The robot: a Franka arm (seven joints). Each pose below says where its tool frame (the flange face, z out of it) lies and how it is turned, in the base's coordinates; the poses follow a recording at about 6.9 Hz.
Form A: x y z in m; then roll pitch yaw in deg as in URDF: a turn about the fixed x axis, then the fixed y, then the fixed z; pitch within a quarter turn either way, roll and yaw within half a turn.
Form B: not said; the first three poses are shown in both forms.
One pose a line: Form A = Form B
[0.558 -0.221 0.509 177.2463 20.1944 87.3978] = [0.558 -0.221 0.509 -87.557 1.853 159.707]
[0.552 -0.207 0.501 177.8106 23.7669 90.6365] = [0.552 -0.207 0.501 -90.583 2.446 156.257]
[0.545 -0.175 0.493 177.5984 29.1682 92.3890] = [0.545 -0.175 0.493 -92.090 3.564 150.941]
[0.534 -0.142 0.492 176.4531 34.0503 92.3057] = [0.534 -0.142 0.492 -91.917 4.836 146.090]
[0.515 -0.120 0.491 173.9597 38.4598 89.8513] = [0.515 -0.120 0.491 -89.883 5.948 141.528]
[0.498 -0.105 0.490 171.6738 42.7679 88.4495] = [0.498 -0.105 0.490 -88.853 7.272 137.076]
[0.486 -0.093 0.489 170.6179 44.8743 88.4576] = [0.486 -0.093 0.489 -88.895 8.292 134.956]
